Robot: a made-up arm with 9 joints. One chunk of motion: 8 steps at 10 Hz.
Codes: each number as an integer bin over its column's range. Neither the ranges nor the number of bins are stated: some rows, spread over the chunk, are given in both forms.
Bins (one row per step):
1: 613 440 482 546 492 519
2: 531 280 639 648 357 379
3: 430 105 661 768 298 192
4: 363 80 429 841 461 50
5: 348 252 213 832 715 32
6: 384 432 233 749 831 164
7: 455 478 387 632 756 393
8: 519 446 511 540 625 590
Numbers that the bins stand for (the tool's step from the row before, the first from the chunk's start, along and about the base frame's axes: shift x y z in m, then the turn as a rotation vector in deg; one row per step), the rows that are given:
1: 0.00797 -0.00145 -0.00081 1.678 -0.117 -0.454
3: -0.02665 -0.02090 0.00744 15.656 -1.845 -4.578
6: -0.03535 -0.00192 -0.01227 14.459 2.903 -4.932
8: -0.00981 -0.00111 0.00053 1.300 1.068 0.441
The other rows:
2: -0.00754 -0.01074 0.00642 8.100 -1.320 -2.220
4: -0.03932 -0.02236 -0.00325 20.252 -0.393 -6.369
5: -0.04216 -0.01237 -0.01319 19.685 1.870 -6.596
7: -0.02192 0.00075 -0.00518 7.093 2.235 -2.043

